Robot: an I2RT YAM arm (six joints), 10 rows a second.
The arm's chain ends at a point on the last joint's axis. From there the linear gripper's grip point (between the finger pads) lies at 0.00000 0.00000 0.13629 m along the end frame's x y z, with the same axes.
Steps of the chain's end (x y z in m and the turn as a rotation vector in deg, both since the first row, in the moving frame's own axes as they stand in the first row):
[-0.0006, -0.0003, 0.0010, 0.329, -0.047, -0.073]
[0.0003, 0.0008, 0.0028, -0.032, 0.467, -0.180]
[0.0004, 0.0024, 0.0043, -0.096, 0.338, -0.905]
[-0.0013, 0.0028, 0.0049, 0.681, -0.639, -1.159]
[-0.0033, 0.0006, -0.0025, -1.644, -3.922, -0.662]
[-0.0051, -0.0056, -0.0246, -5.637, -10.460, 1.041]
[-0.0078, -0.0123, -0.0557, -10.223, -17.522, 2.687]
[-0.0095, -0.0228, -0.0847, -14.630, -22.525, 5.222]
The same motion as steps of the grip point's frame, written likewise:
[-0.0007, -0.0011, 0.0010, 0.329, -0.047, -0.073]
[0.0014, 0.0009, 0.0028, -0.032, 0.467, -0.180]
[0.0012, 0.0026, 0.0043, -0.096, 0.338, -0.905]
[-0.0028, 0.0012, 0.0049, 0.681, -0.639, -1.159]
[-0.0126, 0.0046, -0.0029, -1.644, -3.922, -0.662]
[-0.0299, 0.0075, -0.0275, -5.637, -10.460, 1.041]
[-0.0492, 0.0105, -0.0642, -10.223, -17.522, 2.687]
[-0.0626, 0.0083, -0.0994, -14.630, -22.525, 5.222]

